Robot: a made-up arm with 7 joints. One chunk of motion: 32 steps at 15 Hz.
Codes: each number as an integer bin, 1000 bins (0 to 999) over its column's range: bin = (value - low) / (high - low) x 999, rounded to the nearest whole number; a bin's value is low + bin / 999 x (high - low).
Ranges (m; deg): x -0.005..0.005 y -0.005..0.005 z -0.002..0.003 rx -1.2..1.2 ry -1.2..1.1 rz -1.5..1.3
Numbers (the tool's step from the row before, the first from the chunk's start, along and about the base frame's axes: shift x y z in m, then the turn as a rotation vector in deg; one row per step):
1: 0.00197 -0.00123 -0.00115 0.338 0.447 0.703
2: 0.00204 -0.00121 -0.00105 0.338 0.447 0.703
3: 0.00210 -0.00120 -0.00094 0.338 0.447 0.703
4: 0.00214 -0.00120 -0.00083 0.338 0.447 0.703
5: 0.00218 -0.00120 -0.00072 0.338 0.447 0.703
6: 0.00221 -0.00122 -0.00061 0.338 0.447 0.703
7: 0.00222 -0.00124 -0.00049 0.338 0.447 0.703
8: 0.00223 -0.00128 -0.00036 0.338 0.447 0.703
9: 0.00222 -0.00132 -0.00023 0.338 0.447 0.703
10: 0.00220 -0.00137 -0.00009 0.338 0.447 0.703
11: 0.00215 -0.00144 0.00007 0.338 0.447 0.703
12: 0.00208 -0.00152 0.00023 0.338 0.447 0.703
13: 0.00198 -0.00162 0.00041 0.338 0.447 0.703
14: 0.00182 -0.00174 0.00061 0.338 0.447 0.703
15: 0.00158 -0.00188 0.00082 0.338 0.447 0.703
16: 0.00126 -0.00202 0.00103 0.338 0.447 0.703
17: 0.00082 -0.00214 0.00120 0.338 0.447 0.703
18: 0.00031 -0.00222 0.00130 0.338 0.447 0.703
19: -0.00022 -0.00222 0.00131 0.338 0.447 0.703
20: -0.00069 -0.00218 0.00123 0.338 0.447 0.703
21: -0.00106 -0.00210 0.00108 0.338 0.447 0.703
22: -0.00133 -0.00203 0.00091 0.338 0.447 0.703
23: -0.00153 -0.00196 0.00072 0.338 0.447 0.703
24: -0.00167 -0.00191 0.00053 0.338 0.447 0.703
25: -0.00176 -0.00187 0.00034 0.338 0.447 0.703
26: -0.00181 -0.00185 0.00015 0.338 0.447 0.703
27: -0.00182 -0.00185 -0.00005 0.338 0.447 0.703
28: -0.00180 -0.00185 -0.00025 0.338 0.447 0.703
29: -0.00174 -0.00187 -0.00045 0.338 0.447 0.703
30: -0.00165 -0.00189 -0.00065 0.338 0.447 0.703
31: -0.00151 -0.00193 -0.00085 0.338 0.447 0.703
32: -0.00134 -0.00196 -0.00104 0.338 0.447 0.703
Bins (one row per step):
1: 696 377 170 640 715 786
2: 703 379 190 640 715 786
3: 709 380 212 640 715 786
4: 713 380 234 640 715 786
5: 717 380 256 640 715 786
6: 720 378 278 640 715 786
7: 721 376 302 640 715 786
8: 722 372 328 640 715 786
9: 721 368 354 640 715 786
10: 719 363 382 640 715 786
11: 714 356 414 640 715 786
12: 707 348 446 640 715 786
13: 697 338 482 640 715 786
14: 681 326 521 640 715 786
15: 657 312 563 640 715 786
16: 625 298 605 640 715 786
17: 581 286 639 640 715 786
18: 530 278 659 640 715 786
19: 478 278 661 640 715 786
20: 431 282 645 640 715 786
21: 394 290 615 640 715 786
22: 367 297 581 640 715 786
23: 347 304 543 640 715 786
24: 333 309 505 640 715 786
25: 324 313 468 640 715 786
26: 319 315 430 640 715 786
27: 318 315 390 640 715 786
28: 320 315 350 640 715 786
29: 326 313 310 640 715 786
30: 335 311 270 640 715 786
31: 349 307 230 640 715 786
32: 366 304 192 640 715 786

